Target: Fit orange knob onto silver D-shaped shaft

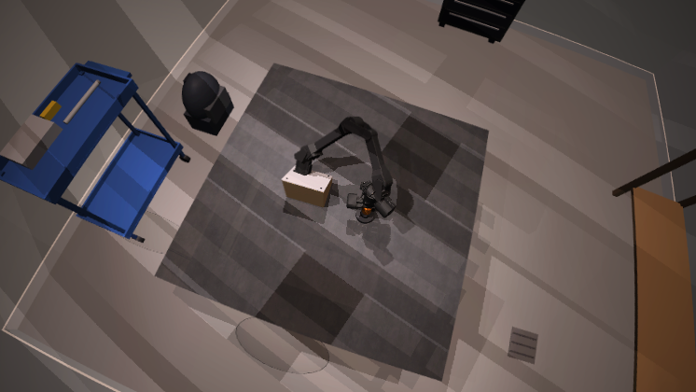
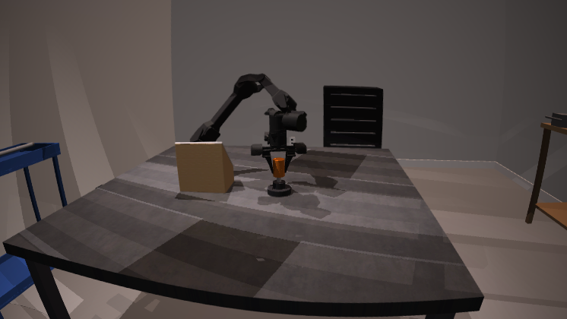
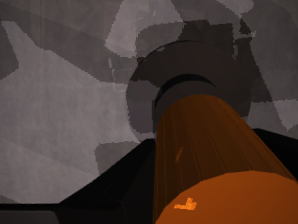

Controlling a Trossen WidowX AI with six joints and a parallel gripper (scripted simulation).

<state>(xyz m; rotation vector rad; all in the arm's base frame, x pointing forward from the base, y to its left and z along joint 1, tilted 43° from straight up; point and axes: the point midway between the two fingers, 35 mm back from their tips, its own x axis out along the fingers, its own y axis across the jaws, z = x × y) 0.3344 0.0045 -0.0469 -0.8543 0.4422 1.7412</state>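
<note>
Now: gripper tip 4 cm above the round dark pedestal. The rest, counted from my gripper tip: orange knob 3 cm above.
</note>
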